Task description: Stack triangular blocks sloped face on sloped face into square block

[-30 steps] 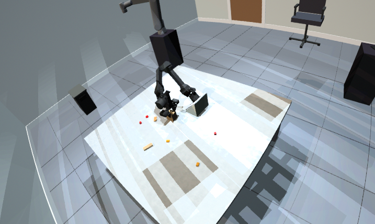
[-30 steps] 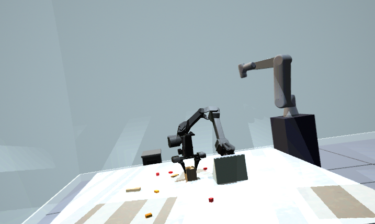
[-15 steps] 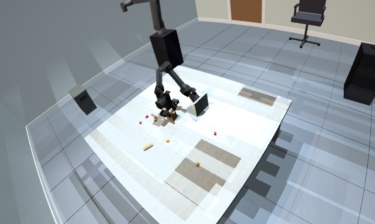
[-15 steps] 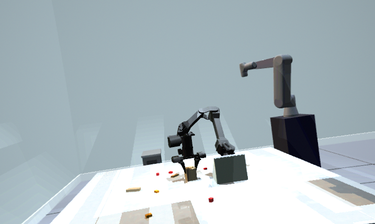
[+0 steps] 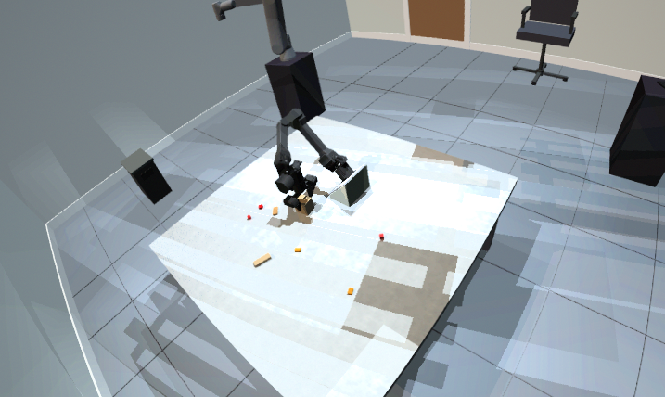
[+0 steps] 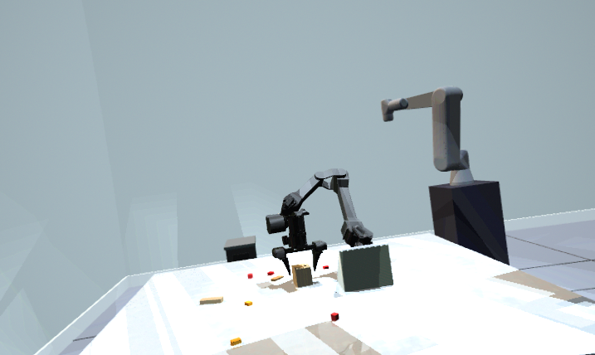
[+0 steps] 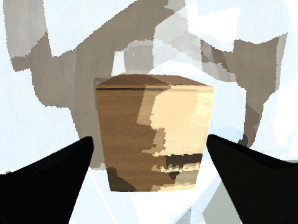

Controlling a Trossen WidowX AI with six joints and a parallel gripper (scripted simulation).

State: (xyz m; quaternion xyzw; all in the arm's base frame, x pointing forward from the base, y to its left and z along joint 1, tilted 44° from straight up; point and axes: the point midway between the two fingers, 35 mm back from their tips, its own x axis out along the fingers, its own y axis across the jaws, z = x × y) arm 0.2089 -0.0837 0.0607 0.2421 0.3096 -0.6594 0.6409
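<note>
Now: the tan triangular block 1 cm to the left of my gripper tip and 1 cm above it. From my gripper tip the other things lie so: tan bar 32 cm ahead, 3 cm below, 2 cm to the left.
</note>
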